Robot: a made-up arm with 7 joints. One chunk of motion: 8 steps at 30 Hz.
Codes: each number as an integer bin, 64 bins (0 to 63) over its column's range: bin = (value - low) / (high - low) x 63, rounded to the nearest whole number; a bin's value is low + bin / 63 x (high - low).
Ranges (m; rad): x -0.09..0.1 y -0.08..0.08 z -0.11..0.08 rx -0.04..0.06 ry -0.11..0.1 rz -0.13..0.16
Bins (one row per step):
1: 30 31 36 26 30 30
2: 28 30 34 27 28 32
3: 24 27 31 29 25 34
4: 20 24 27 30 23 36
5: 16 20 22 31 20 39
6: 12 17 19 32 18 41
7: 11 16 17 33 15 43
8: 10 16 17 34 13 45
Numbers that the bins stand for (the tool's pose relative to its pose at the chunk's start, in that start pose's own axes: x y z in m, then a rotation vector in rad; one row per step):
1: 0.0005 -0.0013 -0.0014 0.0013 -0.0100 0.0081
2: -0.0056 -0.0038 -0.0075 0.0029 -0.0167 0.0173
3: -0.0176 -0.0114 -0.0165 0.0060 -0.0267 0.0265
4: -0.0297 -0.0190 -0.0286 0.0076 -0.0333 0.0357
5: -0.0417 -0.0292 -0.0437 0.0092 -0.0433 0.0495
6: -0.0538 -0.0368 -0.0527 0.0108 -0.0500 0.0587
7: -0.0568 -0.0394 -0.0587 0.0124 -0.0600 0.0679
8: -0.0598 -0.0394 -0.0587 0.0140 -0.0667 0.0771

